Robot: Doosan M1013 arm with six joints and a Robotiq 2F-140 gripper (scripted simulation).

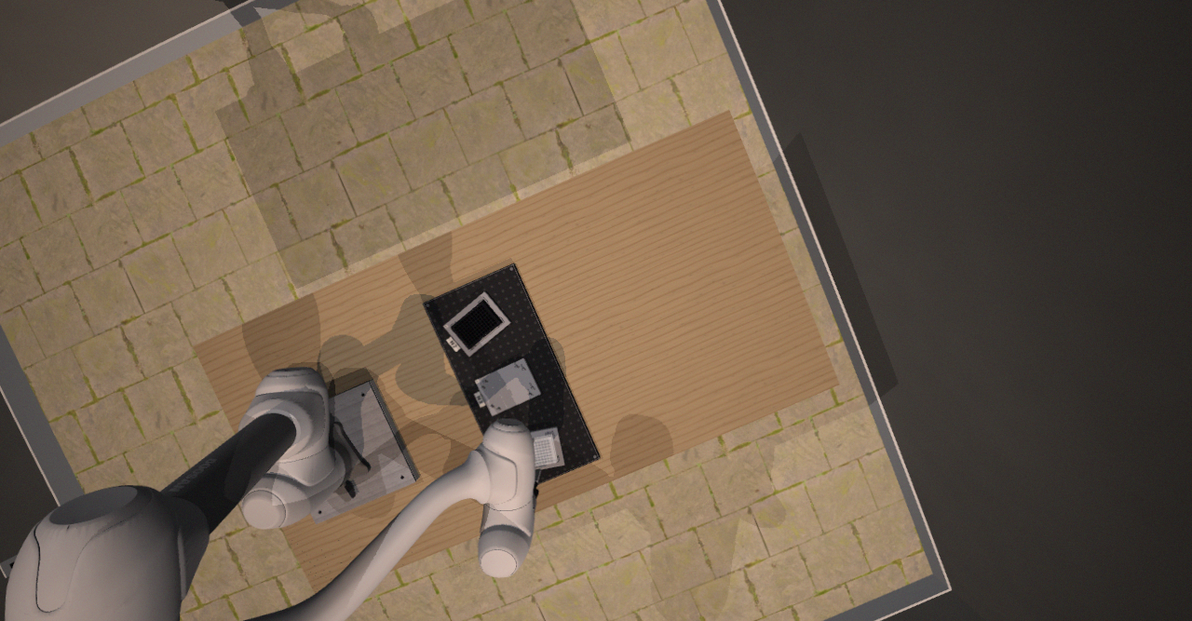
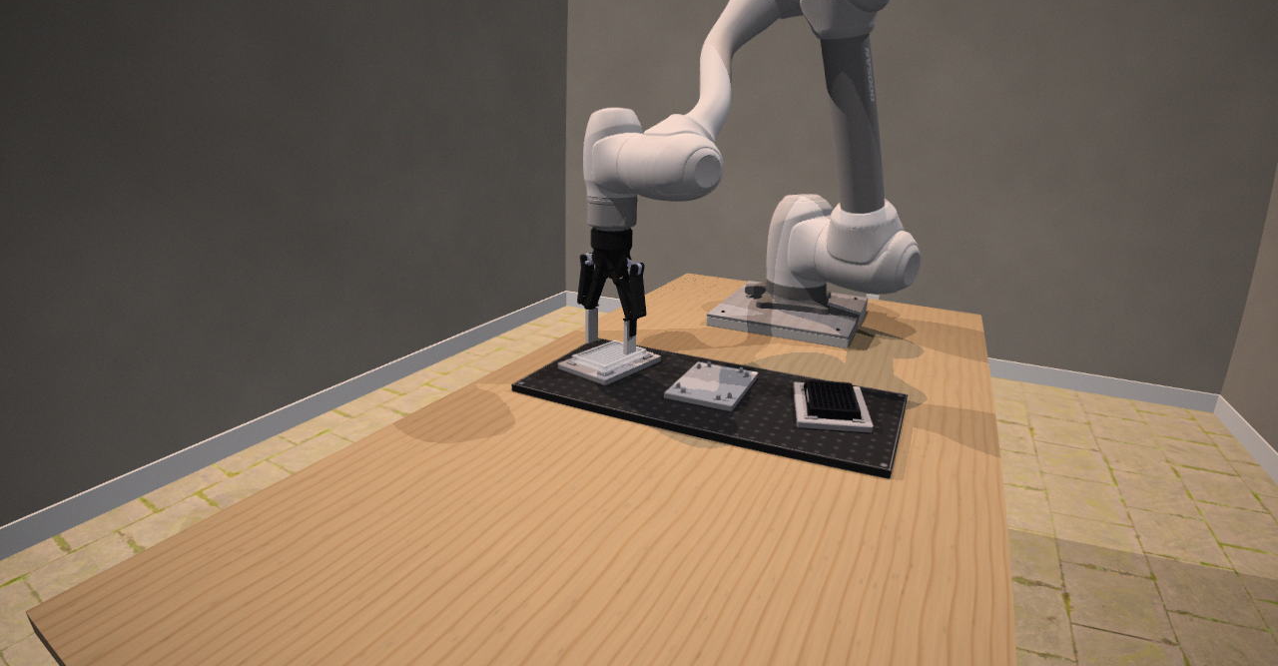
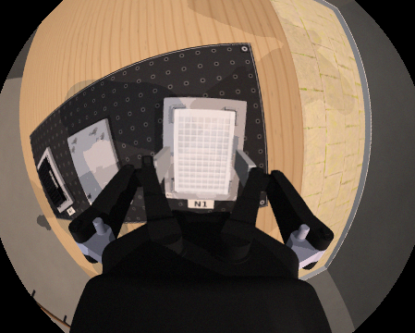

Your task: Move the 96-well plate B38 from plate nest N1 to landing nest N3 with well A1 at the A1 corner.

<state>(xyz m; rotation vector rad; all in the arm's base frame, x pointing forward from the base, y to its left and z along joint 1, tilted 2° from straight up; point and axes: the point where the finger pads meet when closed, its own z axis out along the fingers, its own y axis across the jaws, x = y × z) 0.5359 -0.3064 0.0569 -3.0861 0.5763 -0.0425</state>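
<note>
My gripper is now 5 cm above the white 96-well plate B38. The rest, counted from my hand: landing nest N3: 21 cm to the left, 6 cm below, 4 cm ahead; then N1 label: 9 cm behind, 6 cm below, 4 cm to the left; then plate nest N1: 6 cm below.
</note>
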